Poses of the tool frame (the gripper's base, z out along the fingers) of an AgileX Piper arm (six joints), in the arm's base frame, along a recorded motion.
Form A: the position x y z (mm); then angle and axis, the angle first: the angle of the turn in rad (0 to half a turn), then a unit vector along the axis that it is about.
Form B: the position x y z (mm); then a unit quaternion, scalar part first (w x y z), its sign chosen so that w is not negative. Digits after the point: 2 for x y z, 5 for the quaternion.
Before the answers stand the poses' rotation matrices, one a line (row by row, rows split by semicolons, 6 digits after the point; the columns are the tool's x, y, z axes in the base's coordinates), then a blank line. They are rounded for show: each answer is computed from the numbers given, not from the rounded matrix.
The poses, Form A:
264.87 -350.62 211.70 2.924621 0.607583 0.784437 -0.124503
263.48 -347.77 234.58 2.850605 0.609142 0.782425 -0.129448
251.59 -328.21 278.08 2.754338 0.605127 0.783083 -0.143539
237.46 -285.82 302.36 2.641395 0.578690 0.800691 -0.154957
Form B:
-0.246895 0.968849 0.019350; 0.915245 0.239702 -0.323836; -0.318387 -0.062243 -0.945915
-0.231452 0.970319 0.070087; 0.896042 0.240681 -0.373071; -0.378866 -0.023547 -0.925152
-0.220709 0.966845 0.128443; 0.858431 0.255078 -0.445007; -0.463016 0.012043 -0.886268
-0.248751 0.944255 0.215652; 0.795620 0.326181 -0.510484; -0.552369 0.044594 -0.832406

264.87 -350.62 211.70 0.10827 0.60401 0.77983 -0.12377
263.48 -347.77 234.58 0.14498 0.60271 0.77416 -0.12808
251.59 -328.21 278.08 0.19242 0.59382 0.76845 -0.14086
237.46 -285.82 302.36 0.24750 0.56069 0.77578 -0.15014

